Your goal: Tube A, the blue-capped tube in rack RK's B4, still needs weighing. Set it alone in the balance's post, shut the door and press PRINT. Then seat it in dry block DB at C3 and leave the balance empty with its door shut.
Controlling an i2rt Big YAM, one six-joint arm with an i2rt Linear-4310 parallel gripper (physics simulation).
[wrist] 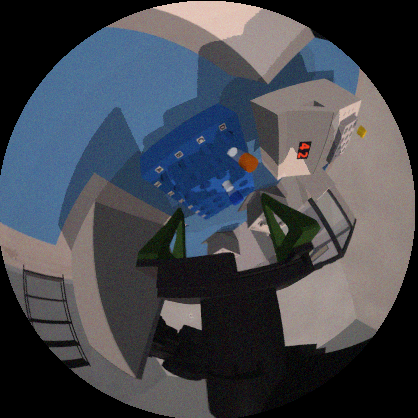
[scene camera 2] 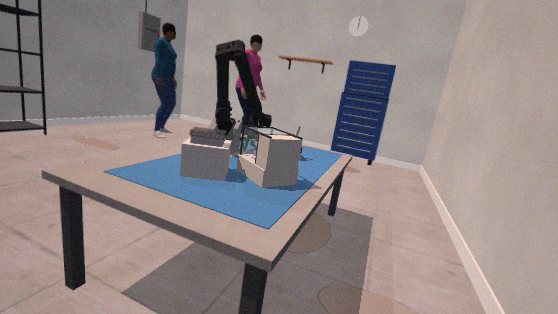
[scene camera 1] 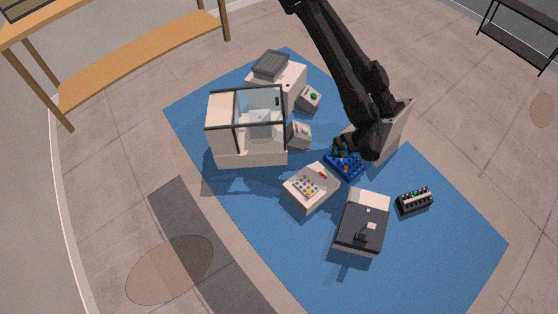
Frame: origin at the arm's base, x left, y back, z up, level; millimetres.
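Where they show: gripper, fingertip midpoint: (wrist: pixel 221 203) (scene camera 2: pixel 251 150) (scene camera 1: pixel 343 153); arm's base, origin of the base link: (wrist: pixel 125 322) (scene camera 2: pixel 225 126) (scene camera 1: pixel 388 111).
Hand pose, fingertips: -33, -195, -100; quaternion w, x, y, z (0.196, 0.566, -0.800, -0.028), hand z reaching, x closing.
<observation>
Things, the pixels of their top centre, and the offset from my fingertips, as dx, dy, dz. "*": a spot on its surface instead.
- blue rack RK, middle of its top: (wrist: pixel 216 184) (scene camera 1: pixel 345 160) +19, -7, -13
- blue-capped tube A, middle of its top: (wrist: pixel 237 201) +8, -17, +12
- orange-capped tube, middle of its top: (wrist: pixel 249 169) (scene camera 1: pixel 346 166) +47, -38, +12
- glass-sided balance, middle of its top: (scene camera 1: pixel 258 101) (wrist: pixel 326 257) (scene camera 2: pixel 266 127) -230, -156, +179
- dry block DB, middle of its top: (wrist: pixel 335 148) (scene camera 1: pixel 313 180) +12, -159, +27
- yellow-capped tube, middle of its top: (wrist: pixel 363 133) (scene camera 1: pixel 308 191) +37, -202, +44
- knob box, surface spot: (scene camera 1: pixel 300 135) * -135, -72, +28
- green-button box, surface spot: (scene camera 1: pixel 308 101) * -235, +68, +20
- white box, middle of its top: (scene camera 1: pixel 286 63) (wrist: pixel 256 280) (scene camera 2: pixel 211 127) -345, +58, +147
- dark-lidded machine, middle of its top: (scene camera 1: pixel 368 212) +211, -128, +59
- black rack, middle of its top: (scene camera 1: pixel 417 197) +301, +64, +5
The blue rack RK (scene camera 1: pixel 354 172) (wrist: pixel 192 167) lies below my gripper (scene camera 1: pixel 340 150) (wrist: pixel 221 203), which is open and empty. In the wrist view, the blue-capped tube A (wrist: pixel 235 197) stands in the rack ahead of the fingers, nearer the right finger. An orange-capped tube (scene camera 1: pixel 346 168) (wrist: pixel 248 162) stands in the same rack. In scene camera 1 the fingers partly cover the rack and tube A is not clear. The glass-sided balance (scene camera 1: pixel 220 110) (scene camera 2: pixel 282 160) stands left of the rack. The dry block DB (scene camera 1: pixel 320 192) (wrist: pixel 267 125) shows 42 and holds a yellow-capped tube (scene camera 1: pixel 309 192) (wrist: pixel 361 131).
A knob box (scene camera 1: pixel 300 135) and a green-button box (scene camera 1: pixel 308 101) stand between balance and arm. A white box (scene camera 1: pixel 295 80) (scene camera 2: pixel 205 160) carries a grey tray. A slanted grey panel (scene camera 1: pixel 395 131) rises beside the rack. A dark-lidded machine (scene camera 1: pixel 362 222) and black rack (scene camera 1: pixel 415 204) stand beyond.
</observation>
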